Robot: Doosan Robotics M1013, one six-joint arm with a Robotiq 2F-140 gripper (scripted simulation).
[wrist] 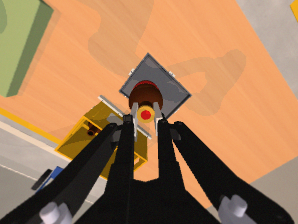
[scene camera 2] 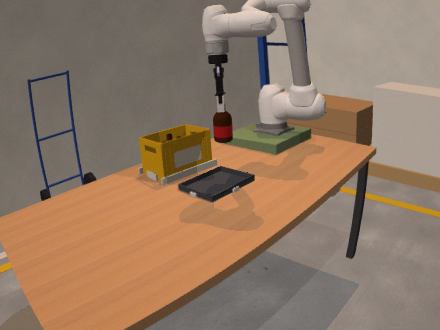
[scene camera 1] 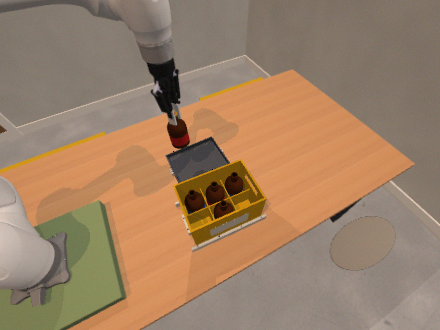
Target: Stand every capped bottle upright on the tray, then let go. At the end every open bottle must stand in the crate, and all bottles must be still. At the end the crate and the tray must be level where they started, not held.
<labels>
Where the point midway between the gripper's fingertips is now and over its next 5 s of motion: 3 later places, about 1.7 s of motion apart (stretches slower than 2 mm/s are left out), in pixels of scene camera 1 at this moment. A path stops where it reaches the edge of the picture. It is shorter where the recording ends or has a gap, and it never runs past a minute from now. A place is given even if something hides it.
My gripper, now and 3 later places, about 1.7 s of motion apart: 175, 120; 179, 136; 182, 147; 182, 148
</labels>
